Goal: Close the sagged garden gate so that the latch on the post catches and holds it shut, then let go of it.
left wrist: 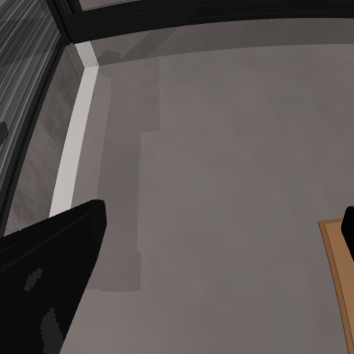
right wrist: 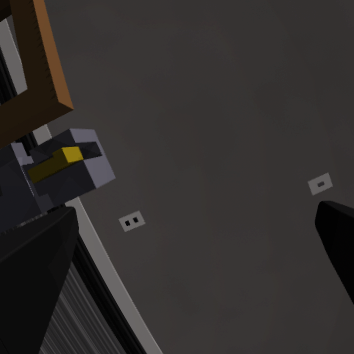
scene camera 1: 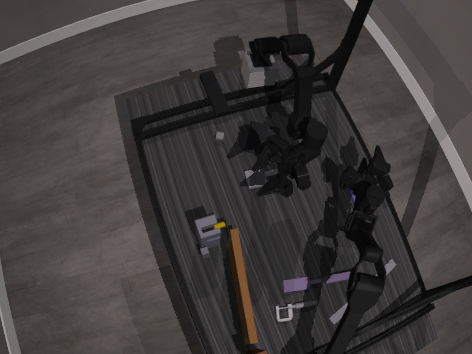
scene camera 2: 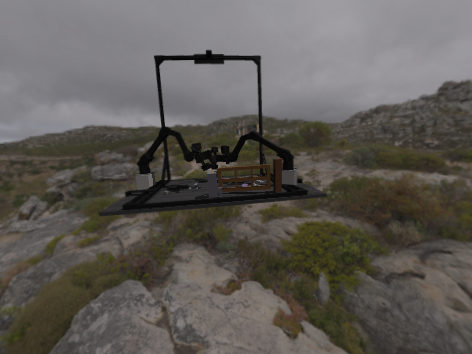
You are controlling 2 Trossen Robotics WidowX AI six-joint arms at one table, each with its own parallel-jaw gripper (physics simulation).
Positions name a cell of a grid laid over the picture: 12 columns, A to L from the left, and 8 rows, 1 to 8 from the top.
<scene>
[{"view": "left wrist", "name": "left gripper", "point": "H5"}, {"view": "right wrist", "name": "right gripper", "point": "G5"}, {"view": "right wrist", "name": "wooden gate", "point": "B3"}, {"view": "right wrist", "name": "grey latch post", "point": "B5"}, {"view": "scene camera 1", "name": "left gripper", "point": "J4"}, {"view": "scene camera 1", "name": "right gripper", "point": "G5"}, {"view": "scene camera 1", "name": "wooden gate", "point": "F6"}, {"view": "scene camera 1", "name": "grey latch post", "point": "F6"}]
</scene>
